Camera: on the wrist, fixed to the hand. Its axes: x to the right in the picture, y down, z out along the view.
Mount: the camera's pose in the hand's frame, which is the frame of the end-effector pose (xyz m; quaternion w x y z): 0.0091 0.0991 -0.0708 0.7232 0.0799 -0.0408 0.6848
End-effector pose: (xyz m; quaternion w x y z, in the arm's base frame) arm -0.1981 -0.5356 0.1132 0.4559 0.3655 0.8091 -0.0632
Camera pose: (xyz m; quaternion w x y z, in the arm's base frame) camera -0.1856 -0.4281 0.1698 0.3768 0.8522 0.3112 0.1869
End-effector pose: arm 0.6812 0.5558 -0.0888 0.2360 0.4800 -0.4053 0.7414
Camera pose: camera 0.5672 0.5585 -0.1326 0.3919 -0.1187 0.5722 -0.7106
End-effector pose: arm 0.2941 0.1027 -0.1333 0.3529 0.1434 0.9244 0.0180
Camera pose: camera 0.2661 0.2050 -0.0727 0.2692 0.7657 0.5574 0.1750
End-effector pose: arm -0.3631 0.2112 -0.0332 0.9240 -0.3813 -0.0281 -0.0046
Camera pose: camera -0.3476 0.2317 -0.1526 0.7007 -0.2214 0.2027 0.6472
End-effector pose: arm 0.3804 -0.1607 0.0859 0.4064 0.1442 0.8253 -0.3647
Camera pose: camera 0.3876 -0.0417 0.0594 0.5658 0.6870 0.4524 -0.0573
